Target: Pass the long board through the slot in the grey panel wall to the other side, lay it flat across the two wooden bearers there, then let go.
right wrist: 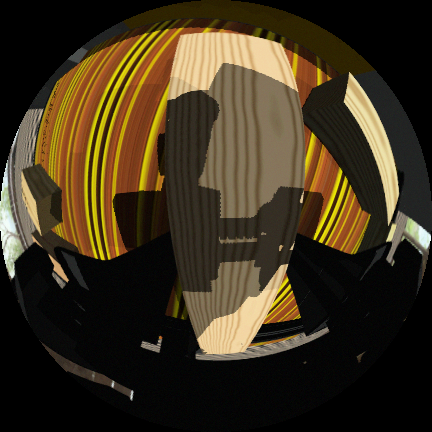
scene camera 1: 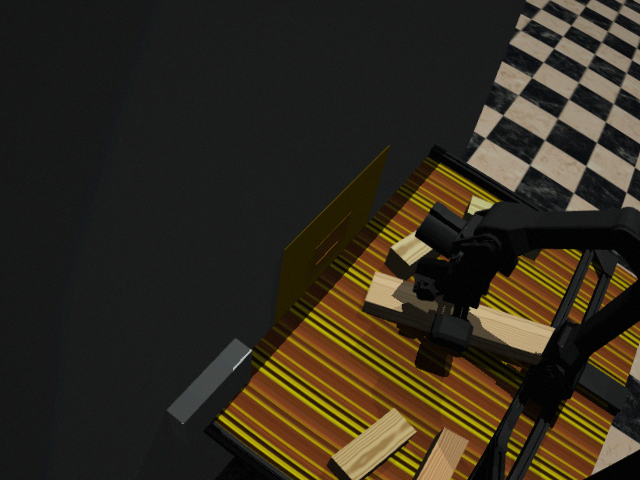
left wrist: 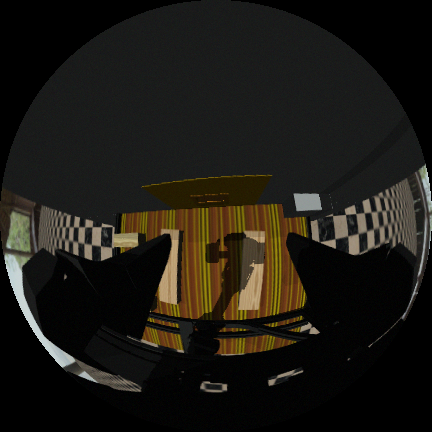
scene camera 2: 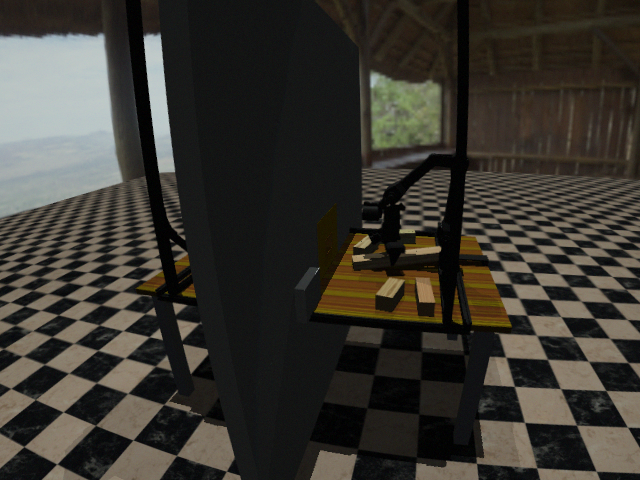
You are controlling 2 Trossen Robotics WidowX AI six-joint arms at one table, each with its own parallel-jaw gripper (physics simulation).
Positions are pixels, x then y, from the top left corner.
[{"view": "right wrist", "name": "my right gripper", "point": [230, 232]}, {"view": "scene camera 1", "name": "my right gripper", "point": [445, 319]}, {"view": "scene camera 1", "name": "grey block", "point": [203, 400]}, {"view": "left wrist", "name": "my left gripper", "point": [230, 239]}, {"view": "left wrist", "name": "grey block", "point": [297, 204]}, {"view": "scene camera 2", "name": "my right gripper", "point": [390, 261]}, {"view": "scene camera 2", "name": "grey block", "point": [307, 292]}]
